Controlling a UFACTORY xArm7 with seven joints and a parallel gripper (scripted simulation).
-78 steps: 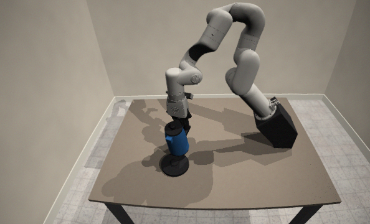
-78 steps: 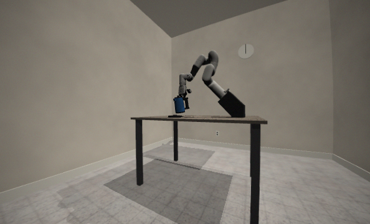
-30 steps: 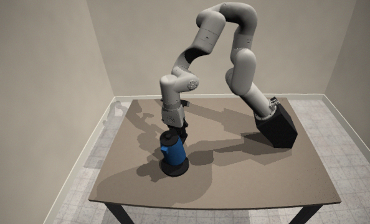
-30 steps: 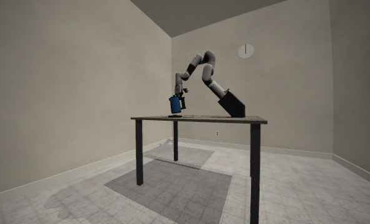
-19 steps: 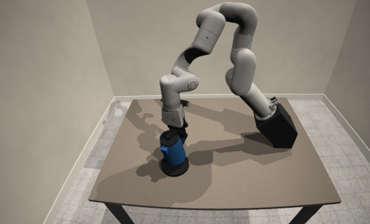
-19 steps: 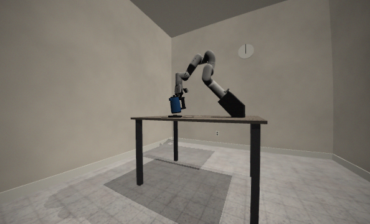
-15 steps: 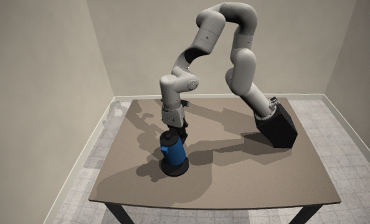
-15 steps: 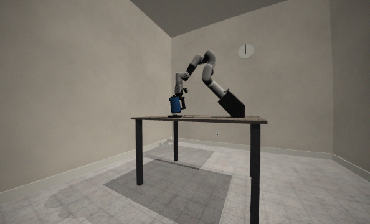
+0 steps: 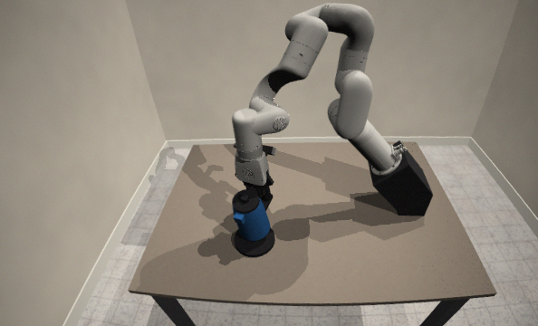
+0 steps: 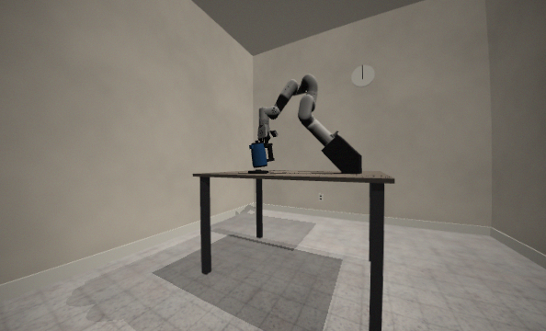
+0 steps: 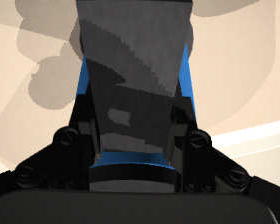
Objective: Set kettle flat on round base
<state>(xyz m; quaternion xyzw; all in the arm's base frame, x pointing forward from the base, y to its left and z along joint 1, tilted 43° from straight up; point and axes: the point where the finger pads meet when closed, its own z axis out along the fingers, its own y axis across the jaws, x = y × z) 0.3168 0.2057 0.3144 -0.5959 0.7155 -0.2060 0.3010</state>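
Now: hand 6 cm above the blue kettle and 2 cm to the right of it. Also, from my hand: black round base 19 cm below, 6 cm to the left, 1 cm ahead.
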